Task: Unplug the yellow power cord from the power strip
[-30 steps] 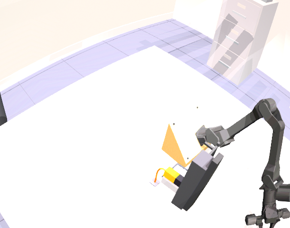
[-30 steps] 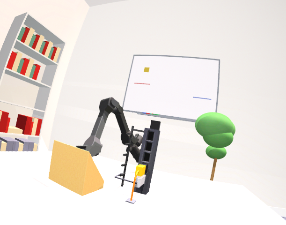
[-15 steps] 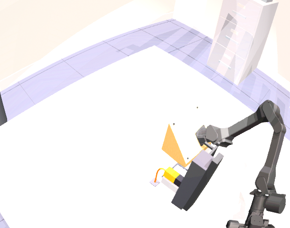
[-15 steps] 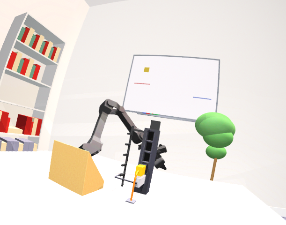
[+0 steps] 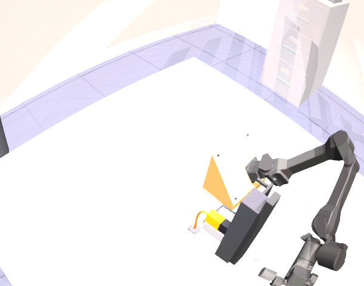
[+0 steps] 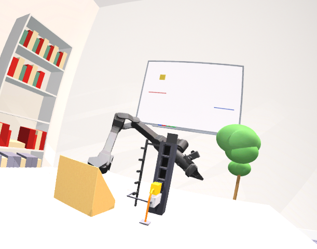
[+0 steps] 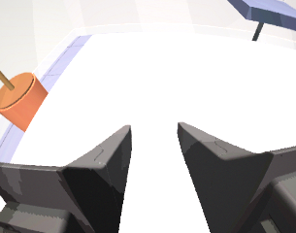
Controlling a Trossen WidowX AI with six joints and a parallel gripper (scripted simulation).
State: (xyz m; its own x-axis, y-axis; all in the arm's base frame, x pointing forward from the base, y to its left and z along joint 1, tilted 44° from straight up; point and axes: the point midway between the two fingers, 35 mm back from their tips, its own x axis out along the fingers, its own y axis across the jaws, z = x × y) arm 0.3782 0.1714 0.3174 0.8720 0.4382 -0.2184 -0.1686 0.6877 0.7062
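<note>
Right now my gripper tip is 290 mm to the left of the yellow plug, 150 mm past it and 20 mm above it. Also, from my gripper tip: grey pad 360 mm to the right, 150 mm behind, 130 mm below.
</note>
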